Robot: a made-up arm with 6 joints.
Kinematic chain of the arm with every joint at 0, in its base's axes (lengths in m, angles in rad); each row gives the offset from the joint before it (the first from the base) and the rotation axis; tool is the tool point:
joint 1: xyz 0 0 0.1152 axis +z
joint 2: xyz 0 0 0 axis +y
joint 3: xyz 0 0 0.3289 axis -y
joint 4: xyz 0 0 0 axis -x
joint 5: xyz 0.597 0 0 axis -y
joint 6: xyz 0 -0.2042 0 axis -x
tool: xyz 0 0 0
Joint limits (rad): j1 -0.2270..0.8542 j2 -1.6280..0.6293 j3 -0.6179..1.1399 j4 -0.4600..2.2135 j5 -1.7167..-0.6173 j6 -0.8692..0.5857
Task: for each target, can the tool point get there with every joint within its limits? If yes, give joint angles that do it. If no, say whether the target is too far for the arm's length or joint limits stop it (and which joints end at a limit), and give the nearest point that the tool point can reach.
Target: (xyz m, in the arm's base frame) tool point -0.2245 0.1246 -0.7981
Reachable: no: joint limits stop it (at a limit: joint 1, joint 2, joint 3, joint 4) | nearest point 0.3334 0.1041 -0.2137 | short by 0.808 m
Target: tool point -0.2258 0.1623 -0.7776
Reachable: no: joint limits stop it (at a limit: joint 1, joint 2, joint 3, joint 4) | nearest point 0.3334 0.1041 -0.2137 | short by 0.796 m
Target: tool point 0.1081 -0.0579 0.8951
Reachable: yes | joints 0.2088 -0.7499 -0.0173 1.1732 -1.4826 -0.3764
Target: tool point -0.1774 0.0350 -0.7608
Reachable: no: joint limits stop it (at a limit: joint 1, joint 2, joint 3, joint 4) | nearest point 0.2487 -0.2452 -0.2137 | short by 0.748 m
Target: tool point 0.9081 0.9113 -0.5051
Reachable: no: too far | nearest point 0.4826 0.4843 -0.0163 | short by 0.776 m
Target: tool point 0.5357 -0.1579 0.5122
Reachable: yes | joints 0.0749 -0.2208 -0.1799 0.2562 -1.1492 -0.4507
